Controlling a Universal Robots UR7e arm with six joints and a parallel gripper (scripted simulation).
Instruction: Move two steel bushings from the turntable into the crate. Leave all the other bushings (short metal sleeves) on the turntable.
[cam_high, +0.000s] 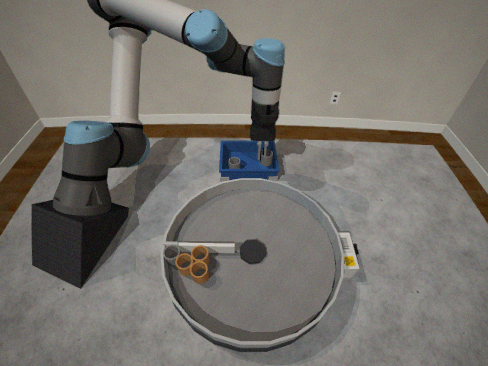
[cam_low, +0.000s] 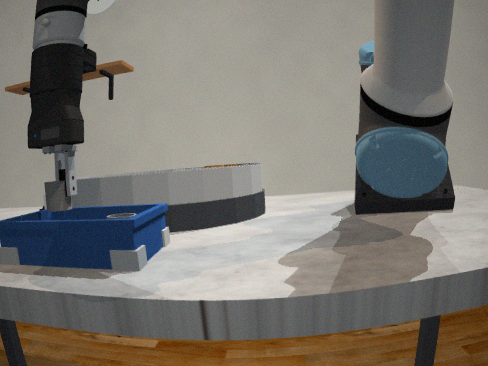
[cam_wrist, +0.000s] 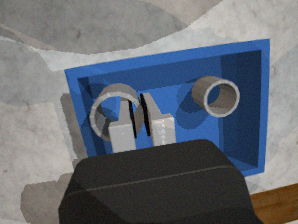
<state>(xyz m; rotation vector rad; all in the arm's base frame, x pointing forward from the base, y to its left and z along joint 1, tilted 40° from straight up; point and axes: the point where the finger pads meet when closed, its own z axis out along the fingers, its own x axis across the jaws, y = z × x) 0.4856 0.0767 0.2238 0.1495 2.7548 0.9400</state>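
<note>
The blue crate lies 40 mm behind my hand, 40 mm to the left of it and 60 mm below it. From my hand the other things lie so: round turntable (40 mm behind, 310 mm to the right, 30 mm below).
</note>
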